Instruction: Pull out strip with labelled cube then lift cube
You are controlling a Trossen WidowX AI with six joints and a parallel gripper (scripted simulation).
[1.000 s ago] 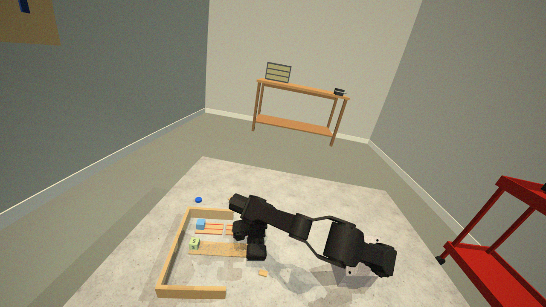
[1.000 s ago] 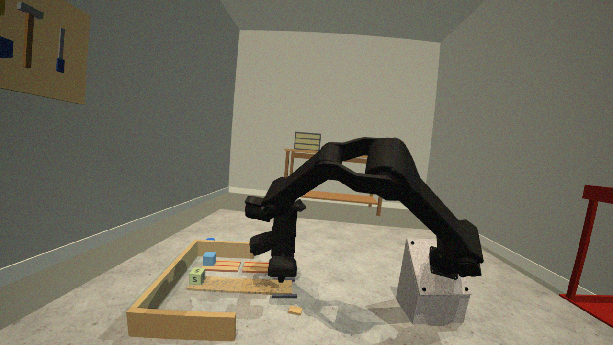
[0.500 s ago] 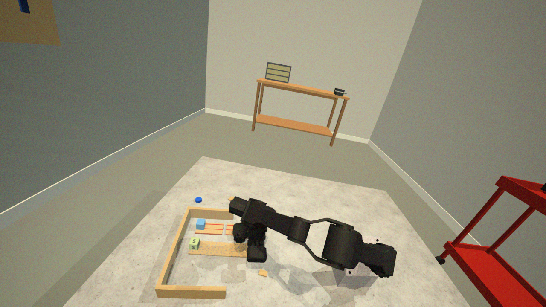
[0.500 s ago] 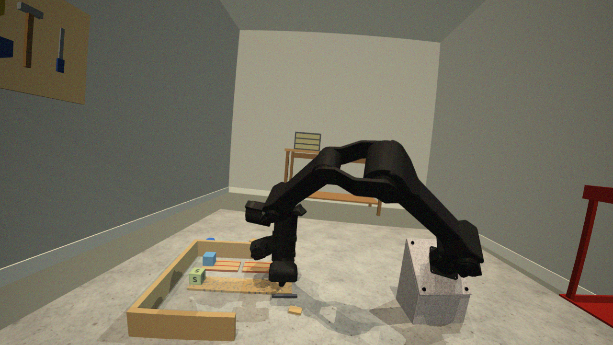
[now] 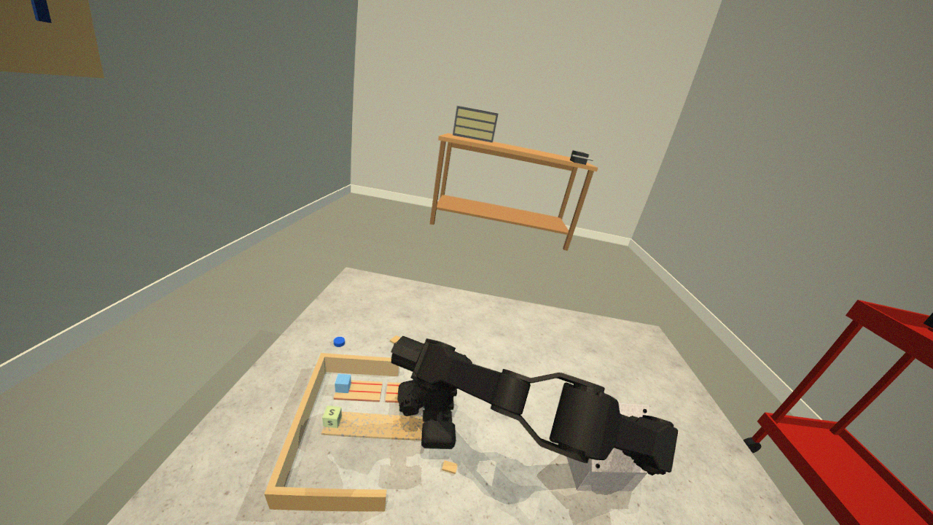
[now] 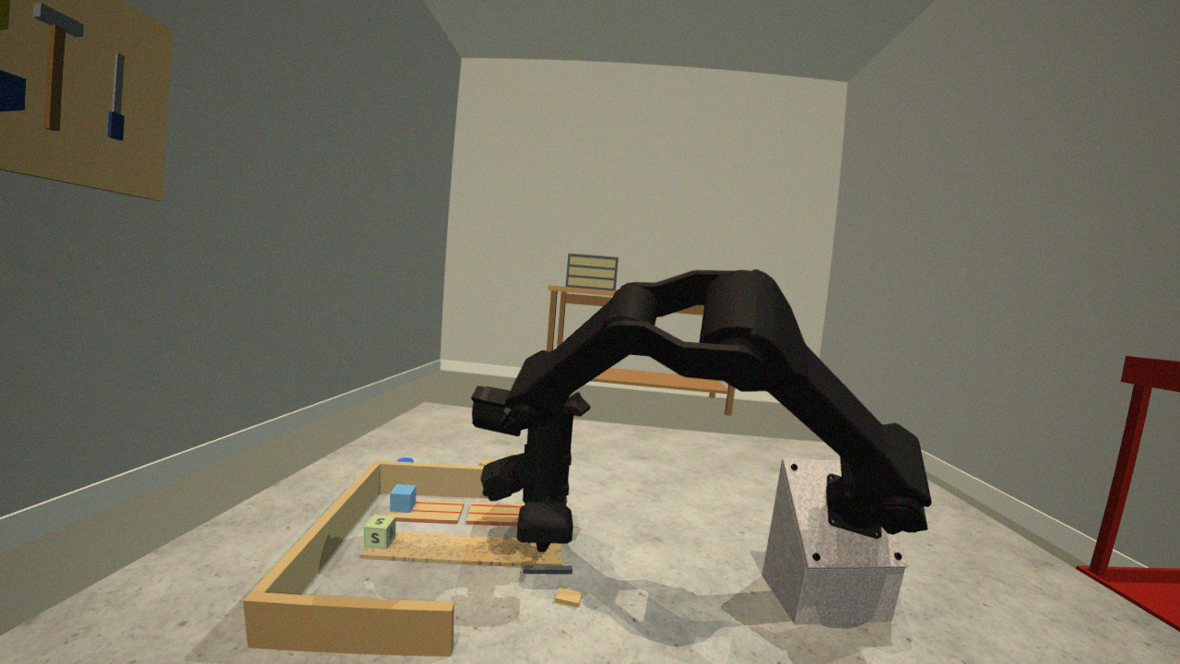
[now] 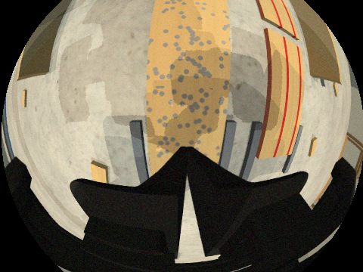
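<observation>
The tan block is 70 mm to the left of my gripper tip and 50 mm behind it. Round my gripper tip: blue disc (320 mm ahead, 180 mm to the right).
</observation>
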